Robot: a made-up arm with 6 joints.
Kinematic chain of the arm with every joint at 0, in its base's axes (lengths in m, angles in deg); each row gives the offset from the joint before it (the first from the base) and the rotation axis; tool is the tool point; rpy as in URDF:
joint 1: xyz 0 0 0.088 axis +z
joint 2: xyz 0 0 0 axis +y
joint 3: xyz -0.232 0 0.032 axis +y
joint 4: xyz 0.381 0 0.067 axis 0.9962 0 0.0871
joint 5: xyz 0 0 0 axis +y
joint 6: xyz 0.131 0 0.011 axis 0.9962 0 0.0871
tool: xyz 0 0 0 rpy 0 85 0
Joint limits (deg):
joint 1: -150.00..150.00
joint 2: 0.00..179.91
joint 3: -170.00..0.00
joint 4: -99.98..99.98
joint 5: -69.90..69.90
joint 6: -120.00..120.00
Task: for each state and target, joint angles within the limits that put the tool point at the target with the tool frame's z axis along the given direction. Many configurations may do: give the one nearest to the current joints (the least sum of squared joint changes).
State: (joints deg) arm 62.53 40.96 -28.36 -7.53 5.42 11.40
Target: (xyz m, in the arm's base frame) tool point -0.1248 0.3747 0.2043 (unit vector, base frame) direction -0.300 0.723 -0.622
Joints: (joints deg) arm 106.96 58.52 -46.16 8.37 31.51 11.40
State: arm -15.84 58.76 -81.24 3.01 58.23 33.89
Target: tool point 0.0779 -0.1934 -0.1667 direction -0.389 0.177 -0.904
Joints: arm -59.20 105.12 -29.77 -20.98 42.84 33.89
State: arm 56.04 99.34 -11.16 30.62 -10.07 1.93
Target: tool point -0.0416 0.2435 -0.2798 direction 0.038 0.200 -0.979
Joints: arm 102.06 133.63 -39.49 24.53 -10.96 1.93
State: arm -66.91 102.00 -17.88 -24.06 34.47 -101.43
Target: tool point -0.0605 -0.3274 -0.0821 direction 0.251 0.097 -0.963
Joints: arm -105.38 100.20 -46.73 15.91 52.06 -101.43
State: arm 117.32 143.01 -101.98 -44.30 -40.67 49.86
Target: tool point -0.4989 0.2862 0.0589 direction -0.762 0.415 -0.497
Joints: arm 149.89 111.02 -75.21 -53.15 -1.67 49.85
